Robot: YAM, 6 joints.
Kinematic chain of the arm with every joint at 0, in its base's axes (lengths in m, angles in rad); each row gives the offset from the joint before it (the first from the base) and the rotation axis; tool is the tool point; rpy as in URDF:
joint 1: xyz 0 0 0.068 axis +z
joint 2: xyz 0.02 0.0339 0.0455 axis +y
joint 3: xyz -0.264 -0.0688 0 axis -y
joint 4: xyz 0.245 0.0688 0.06 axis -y
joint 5: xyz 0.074 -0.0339 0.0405 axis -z
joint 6: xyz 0.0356 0 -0.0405 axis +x
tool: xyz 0 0 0 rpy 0 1.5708 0
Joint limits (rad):
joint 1: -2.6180..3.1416
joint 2: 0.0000..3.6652
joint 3: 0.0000..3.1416
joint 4: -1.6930..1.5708
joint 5: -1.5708..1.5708
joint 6: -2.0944..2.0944
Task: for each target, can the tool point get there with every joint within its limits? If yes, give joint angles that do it. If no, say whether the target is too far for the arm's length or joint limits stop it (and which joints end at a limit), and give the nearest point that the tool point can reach.
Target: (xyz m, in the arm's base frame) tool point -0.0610 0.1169 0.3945
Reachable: yes | joints 1.8229 0.6553 0.6643 0.6601 -0.9958 -1.3309
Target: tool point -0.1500 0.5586 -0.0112
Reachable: yes | joints 1.8797 3.0397 2.5195 -0.4784 0.8558 0.8266
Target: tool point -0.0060 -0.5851 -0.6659
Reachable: no: too far | nearest point -0.0043 -0.4155 -0.3396 | short by 0.368 m
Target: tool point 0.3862 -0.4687 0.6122
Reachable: no: too far | nearest point 0.3161 -0.3836 0.5186 | short by 0.145 m
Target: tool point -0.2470 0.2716 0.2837
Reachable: yes | joints 2.2206 1.6519 1.2209 -0.1009 -1.1387 -0.4177
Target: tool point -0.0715 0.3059 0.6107
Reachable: yes | joints 1.8086 1.9120 2.2554 1.2700 0.0724 1.3722
